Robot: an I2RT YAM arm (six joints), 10 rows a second.
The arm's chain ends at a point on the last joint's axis. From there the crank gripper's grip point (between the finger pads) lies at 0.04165 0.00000 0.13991 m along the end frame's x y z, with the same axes.
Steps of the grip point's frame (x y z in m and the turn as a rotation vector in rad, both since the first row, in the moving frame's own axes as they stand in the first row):
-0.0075, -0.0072, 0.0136, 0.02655, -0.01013, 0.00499
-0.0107, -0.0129, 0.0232, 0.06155, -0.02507, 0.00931
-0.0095, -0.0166, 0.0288, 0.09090, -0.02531, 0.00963
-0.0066, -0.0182, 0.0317, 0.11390, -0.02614, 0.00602
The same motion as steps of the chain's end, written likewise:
-0.0061, -0.0037, 0.0132, 0.02655, -0.01013, 0.00499
-0.0072, -0.0046, 0.0225, 0.06155, -0.02507, 0.00931
-0.0060, -0.0042, 0.0284, 0.09090, -0.02531, 0.00963
-0.0030, -0.0025, 0.0316, 0.11390, -0.02614, 0.00602

